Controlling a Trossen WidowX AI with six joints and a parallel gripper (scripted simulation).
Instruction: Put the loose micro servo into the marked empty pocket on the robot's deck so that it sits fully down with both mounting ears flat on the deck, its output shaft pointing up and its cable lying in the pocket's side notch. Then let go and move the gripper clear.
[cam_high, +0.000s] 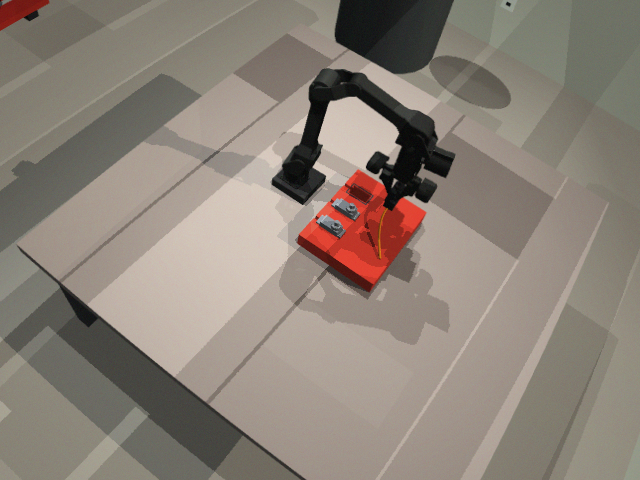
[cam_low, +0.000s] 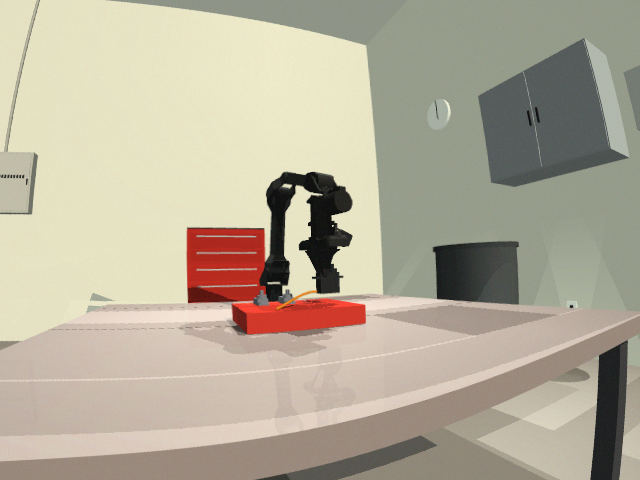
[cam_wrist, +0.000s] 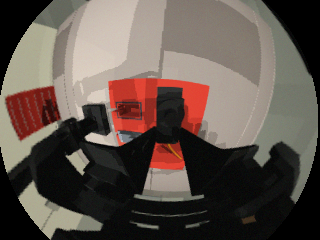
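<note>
The red deck is 20 mm ahead of my gripper tip, 70 mm to the right of it and 100 mm below it.
</note>
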